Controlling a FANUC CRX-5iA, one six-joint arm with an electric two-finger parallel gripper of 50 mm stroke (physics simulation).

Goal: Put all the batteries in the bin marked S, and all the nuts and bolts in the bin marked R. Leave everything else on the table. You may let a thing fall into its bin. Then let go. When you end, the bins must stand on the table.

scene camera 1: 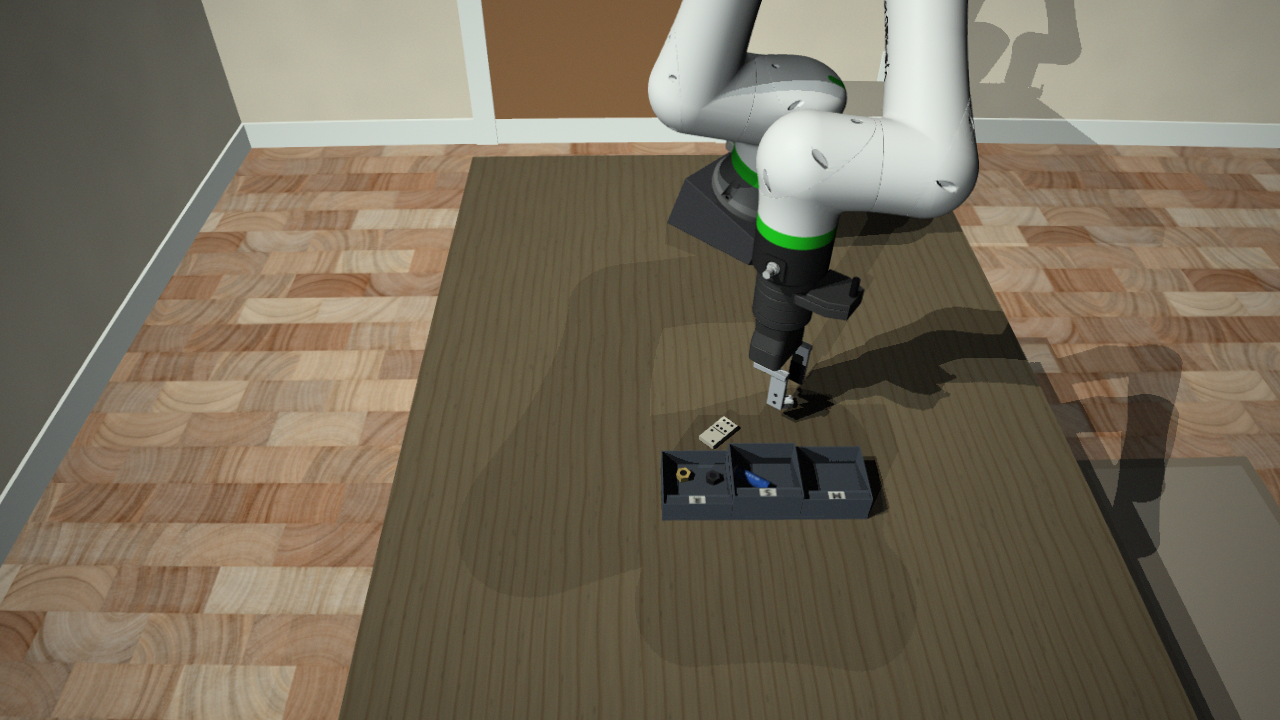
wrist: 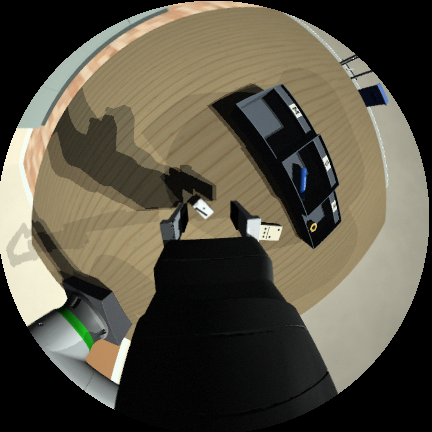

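Seen in the pictures: gripper, fingertip midpoint: [scene camera 1: 785, 392] [wrist: 208, 210]; arm's base, origin of the base link: [scene camera 1: 753, 190] [wrist: 86, 315].
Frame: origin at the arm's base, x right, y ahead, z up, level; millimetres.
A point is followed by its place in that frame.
My gripper [scene camera 1: 786, 392] {x -61, y 425, z -45 mm} [wrist: 208, 210] {x -61, y 425, z -45 mm} is open and empty, low over the table. A small white block with black markings [scene camera 1: 788, 402] {x -68, y 421, z -67 mm} [wrist: 202, 208] {x -62, y 417, z -66 mm} lies on the table at the fingertips, nearer the left finger in the wrist view; I cannot tell what it is. The bin marked S [scene camera 1: 767, 508] {x -43, y 613, z -55 mm}, the middle one, holds a blue battery [scene camera 1: 757, 479] {x -29, y 569, z -57 mm} [wrist: 303, 179] {x -29, y 565, z -57 mm}. The bin marked R [scene camera 1: 697, 512] {x 40, y 625, z -62 mm}, at the left end in the scene view, holds a brass nut [scene camera 1: 683, 473] {x 63, y 567, z -62 mm} [wrist: 313, 227] {x 64, y 566, z -62 mm} and a dark nut [scene camera 1: 714, 477] {x 24, y 568, z -62 mm}. The bins stand on the table.
A cream domino [scene camera 1: 718, 431] {x 24, y 484, z -70 mm} [wrist: 270, 231] {x 26, y 488, z -71 mm} lies on the table behind the R bin, beside the right finger in the wrist view. The bin marked M [scene camera 1: 835, 507] {x -124, y 602, z -54 mm} [wrist: 265, 120] {x -127, y 556, z -71 mm} stands at the other end of the row; no object shows in it.
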